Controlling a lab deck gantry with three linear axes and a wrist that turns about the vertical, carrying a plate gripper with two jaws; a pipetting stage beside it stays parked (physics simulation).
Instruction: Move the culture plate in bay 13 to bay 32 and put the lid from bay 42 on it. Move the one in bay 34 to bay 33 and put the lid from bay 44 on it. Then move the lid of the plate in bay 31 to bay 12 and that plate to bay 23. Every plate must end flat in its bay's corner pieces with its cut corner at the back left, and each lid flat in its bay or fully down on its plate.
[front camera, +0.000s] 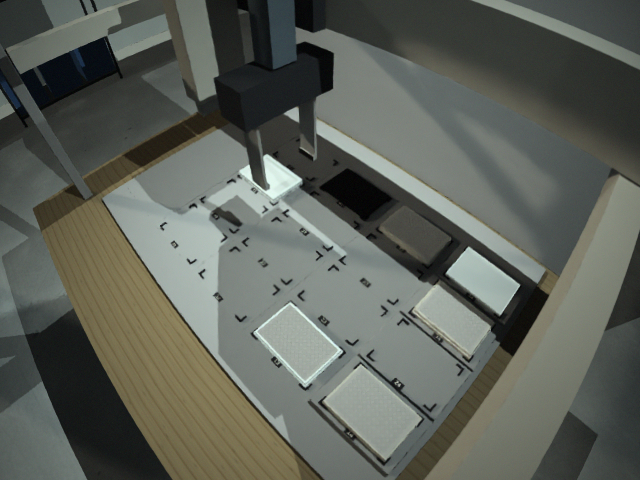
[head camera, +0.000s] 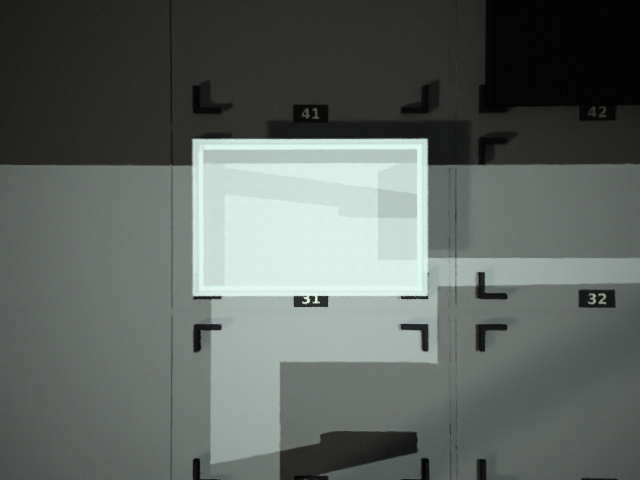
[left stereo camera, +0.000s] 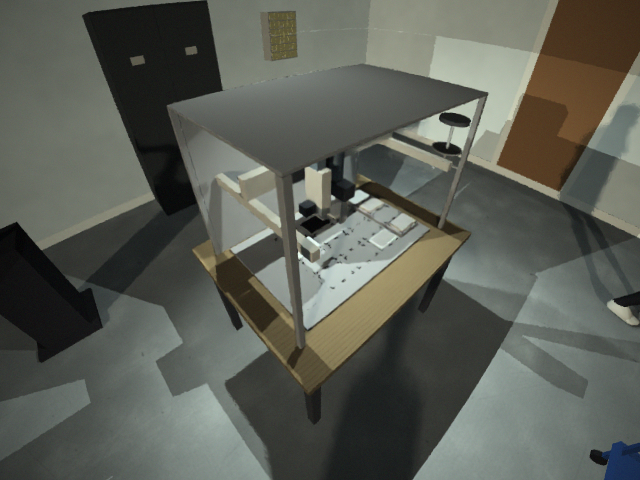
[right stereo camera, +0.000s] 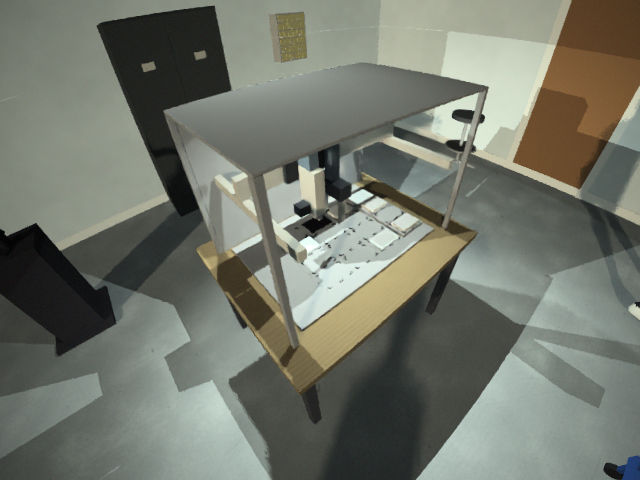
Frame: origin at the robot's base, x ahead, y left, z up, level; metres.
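Seen in the pictures: gripper, between the fingertips: (front camera: 285, 169) (left stereo camera: 334, 216) (right stereo camera: 333, 216); robot's base, origin of its link: (front camera: 162, 226) (left stereo camera: 332, 288) (right stereo camera: 329, 288).
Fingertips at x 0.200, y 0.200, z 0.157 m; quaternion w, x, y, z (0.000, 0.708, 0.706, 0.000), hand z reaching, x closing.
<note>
Offsets run from my fingertips to a thing's middle.
The plate {dx -0.136, dy +0.057, dz -0.144 m} (front camera: 283, 178) (head camera: 310, 232) in bay 31 wears its pale lid. My gripper (front camera: 288, 171) is open and empty above the deck; in the front view its near jaw overlaps that plate, and the height is hard to judge. The culture plate {dx +0.192, dy -0.157, dz -0.150 m} (front camera: 298, 343) (left stereo camera: 383, 238) (right stereo camera: 384, 239) sits in bay 13, its wells visible. A black lid {dx +0.028, dy +0.164, dz -0.153 m} (front camera: 356, 193) (head camera: 563, 51) (left stereo camera: 314, 223) (right stereo camera: 316, 224) lies in bay 42. A cream plate {dx +0.356, dy +0.057, dz -0.135 m} (front camera: 449, 320) sits in bay 34. A pale lid {dx +0.356, dy +0.164, dz -0.138 m} (front camera: 483, 281) lies in bay 44. Cut corners are too small to tell.
A shaded brownish plate {dx +0.192, dy +0.164, dz -0.150 m} (front camera: 416, 235) is in bay 43, beside the black lid. A cream plate {dx +0.356, dy -0.157, dz -0.135 m} (front camera: 372, 410) is in bay 14. The beige pipetting stage (left stereo camera: 317, 191) (right stereo camera: 311, 191) stands near the gripper. A beige rail (front camera: 527, 356) runs along the deck's right side.
</note>
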